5 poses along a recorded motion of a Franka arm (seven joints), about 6.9 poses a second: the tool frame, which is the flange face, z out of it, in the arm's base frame.
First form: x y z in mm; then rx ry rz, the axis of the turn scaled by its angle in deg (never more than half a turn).
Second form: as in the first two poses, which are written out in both.
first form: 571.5, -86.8, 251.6, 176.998, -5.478, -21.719
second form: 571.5, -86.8, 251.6, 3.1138, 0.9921, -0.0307, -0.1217
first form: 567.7, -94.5, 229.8, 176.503, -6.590, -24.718
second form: 567.7, -94.5, 229.8, 3.1127, 0.9897, -0.0370, -0.1386
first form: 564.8, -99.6, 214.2, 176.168, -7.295, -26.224
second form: 564.8, -99.6, 214.2, 3.1112, 0.9883, -0.0409, -0.1471
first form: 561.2, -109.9, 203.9, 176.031, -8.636, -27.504
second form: 561.2, -109.9, 203.9, 3.1132, 0.9869, -0.0484, -0.1542
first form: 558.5, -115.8, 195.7, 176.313, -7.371, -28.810
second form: 558.5, -115.8, 195.7, 3.1207, 0.9861, -0.0412, -0.1611
